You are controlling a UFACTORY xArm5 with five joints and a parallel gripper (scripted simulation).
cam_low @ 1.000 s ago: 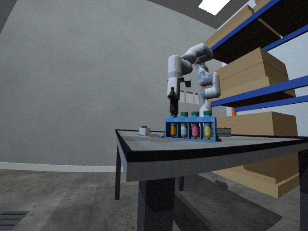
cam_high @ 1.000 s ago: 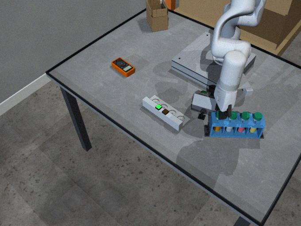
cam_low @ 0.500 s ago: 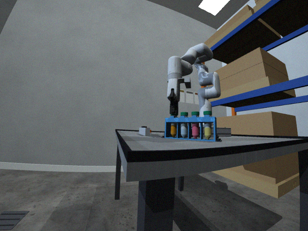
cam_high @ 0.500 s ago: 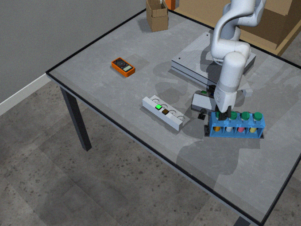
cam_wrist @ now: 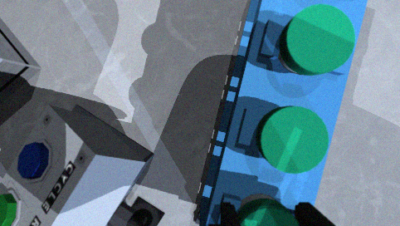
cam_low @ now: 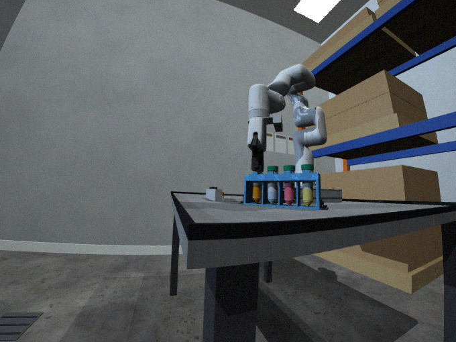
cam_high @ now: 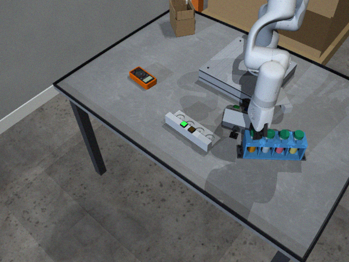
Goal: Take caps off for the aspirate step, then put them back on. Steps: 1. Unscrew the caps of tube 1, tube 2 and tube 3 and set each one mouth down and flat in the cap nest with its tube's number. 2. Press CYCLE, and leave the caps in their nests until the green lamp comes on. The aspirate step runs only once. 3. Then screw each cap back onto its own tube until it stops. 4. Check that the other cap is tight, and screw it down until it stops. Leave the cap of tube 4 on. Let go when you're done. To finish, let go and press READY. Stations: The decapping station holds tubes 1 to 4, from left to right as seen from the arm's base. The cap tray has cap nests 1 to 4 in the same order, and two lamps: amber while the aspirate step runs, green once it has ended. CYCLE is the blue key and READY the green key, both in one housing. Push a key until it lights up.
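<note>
Right now my hand is 4 cm to the right of the threaded neck, 3 cm past it and 1 cm above it. Round my hand: green key (14 cm to the right, 11 cm behind, 6 cm below); then blue key (12 cm behind, 10 cm to the right, 6 cm below); then key housing (12 cm to the right, 10 cm behind, 8 cm below).
</note>
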